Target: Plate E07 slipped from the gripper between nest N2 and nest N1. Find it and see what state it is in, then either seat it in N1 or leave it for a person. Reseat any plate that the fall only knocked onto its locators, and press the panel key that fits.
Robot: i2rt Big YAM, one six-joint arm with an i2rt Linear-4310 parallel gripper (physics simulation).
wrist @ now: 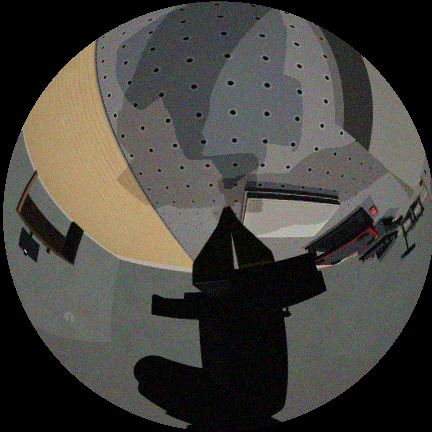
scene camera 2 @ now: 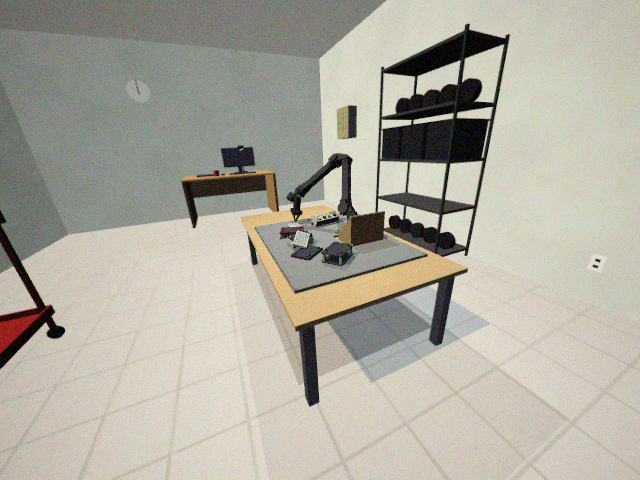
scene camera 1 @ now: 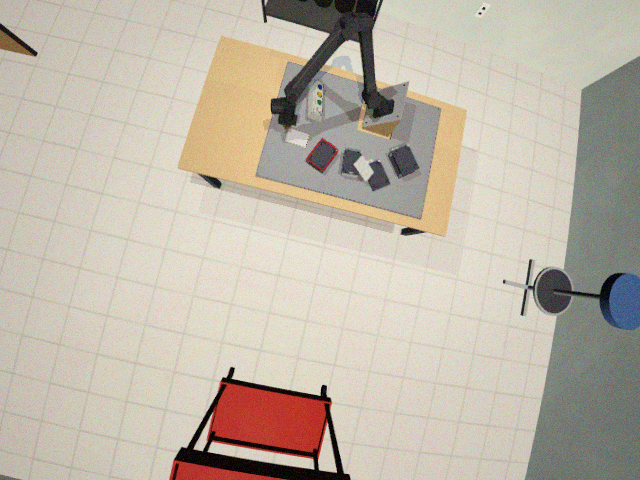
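Seen in the pictures: gripper, between the fingertips: [wrist: 227, 210] [scene camera 2: 295, 221] [scene camera 1: 285, 128]; arm's base, origin of its link: [scene camera 2: 355, 224] [scene camera 1: 384, 109].
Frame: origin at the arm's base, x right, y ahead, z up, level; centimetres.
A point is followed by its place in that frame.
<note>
My gripper [scene camera 1: 286, 125] {x 55.1, y 21.5, z -8.0 cm} [scene camera 2: 296, 219] {x 55.1, y 21.5, z -8.0 cm} [wrist: 227, 210] {x 55.1, y 21.5, z -8.0 cm} is shut and empty, its tips low over the mat beside a pale slab [scene camera 1: 297, 138] {x 47.1, y 25.8, z -8.8 cm} [wrist: 290, 218] {x 47.5, y 24.3, z -8.7 cm}. Further right come a red-edged dark nest [scene camera 1: 322, 155] {x 30.5, y 34.0, z -6.2 cm} [scene camera 2: 292, 230] {x 28.8, y 33.8, z -6.2 cm} and a dark nest [scene camera 1: 350, 161] {x 13.6, y 34.4, z -4.7 cm}. A white plate [scene camera 1: 363, 168] {x 5.5, y 37.3, z -3.3 cm} [scene camera 2: 301, 238] {x 4.5, y 36.7, z -3.8 cm} leans tilted between that dark nest and a dark square [scene camera 1: 378, 176] {x -5.8, y 37.8, z -8.7 cm} [scene camera 2: 306, 252] {x -6.2, y 38.3, z -8.7 cm}, which lies low. At the right a dark plate [scene camera 1: 403, 160] {x -18.2, y 26.1, z -4.2 cm} [scene camera 2: 337, 248] {x -19.7, y 25.5, z -4.2 cm} sits raised on posts. The key panel [scene camera 1: 316, 101] {x 39.1, y 3.1, z -3.0 cm} [scene camera 2: 325, 219] {x 38.0, y 3.3, z -3.8 cm} has blue, yellow and green keys. Labels are unreadable, so I cannot tell which plate is E07.
A wooden board with a metal face [scene camera 1: 397, 105] {x -5.8, y -0.4, z 5.8 cm} [scene camera 2: 366, 228] {x -9.1, y -1.8, z -0.8 cm} stands upright near the arm base. The grey perforated mat [scene camera 1: 310, 180] {x 34.5, y 49.1, z -10.1 cm} [scene camera 2: 361, 267] {x -35.2, y 20.7, z -10.2 cm} [wrist: 250, 100] {x 52.5, y 11.5, z -10.1 cm} lies on the wooden table [scene camera 1: 227, 87] {x 95.8, y 1.7, z -11.4 cm} [scene camera 2: 336, 302] {x -52.3, y 45.4, z -11.4 cm} [wrist: 70, 150] {x 77.2, y 9.1, z -11.4 cm}. A black shelf rack [scene camera 2: 450, 170] stands behind.
</note>
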